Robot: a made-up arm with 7 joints.
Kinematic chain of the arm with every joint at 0, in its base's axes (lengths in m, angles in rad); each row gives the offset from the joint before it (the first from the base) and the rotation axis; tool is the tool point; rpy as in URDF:
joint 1: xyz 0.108 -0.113 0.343 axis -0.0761 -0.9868 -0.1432
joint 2: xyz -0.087 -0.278 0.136 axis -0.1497 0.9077 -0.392
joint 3: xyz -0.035 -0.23 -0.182 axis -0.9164 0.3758 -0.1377
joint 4: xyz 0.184 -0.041 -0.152 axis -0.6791 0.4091 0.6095
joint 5: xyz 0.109 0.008 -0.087 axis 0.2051 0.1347 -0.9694
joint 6: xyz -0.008 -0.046 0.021 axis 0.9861 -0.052 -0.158
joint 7: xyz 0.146 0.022 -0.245 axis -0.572 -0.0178 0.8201
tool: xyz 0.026 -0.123 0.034 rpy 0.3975 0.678 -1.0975
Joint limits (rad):
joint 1: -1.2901..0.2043
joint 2: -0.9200..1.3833
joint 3: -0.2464..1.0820
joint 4: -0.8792..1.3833
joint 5: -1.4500..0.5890
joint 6: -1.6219..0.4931
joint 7: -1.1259..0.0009
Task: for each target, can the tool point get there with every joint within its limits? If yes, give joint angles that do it. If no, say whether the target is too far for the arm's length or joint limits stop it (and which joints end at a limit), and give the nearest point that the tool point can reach.
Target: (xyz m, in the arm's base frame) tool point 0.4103 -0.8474 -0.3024
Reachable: yes | joints -0.8823 -0.4707 0.8717 -0.2817 -1.1229 -0.2073 -0.8108
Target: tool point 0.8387 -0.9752 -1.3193
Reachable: no: too far | nearest point 0.4382 -0.7196 -0.4471 | short by 0.993 m
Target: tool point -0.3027 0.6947 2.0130
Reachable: no: too far | nearest point -0.2395 -0.5640 0.8636 | short by 1.706 m
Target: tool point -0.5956 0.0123 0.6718
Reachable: no: joint limits stop it (at a limit: joint 2, joint 3, joint 4, joint 5, joint 6, joint 7) | nearest point -0.4347 -0.4234 0.5239 | short by 0.487 m
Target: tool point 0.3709 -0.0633 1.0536
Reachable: no: joint limits stop it (at a limit: joint 1, joint 2, joint 3, joint 5, joint 6) | nearest point 0.4474 -0.2559 0.7982 | short by 0.329 m
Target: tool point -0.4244 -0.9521 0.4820
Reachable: yes | joints -1.1603 1.1311 0.0126 1.0036 -0.7223 -0.5696 -0.6648
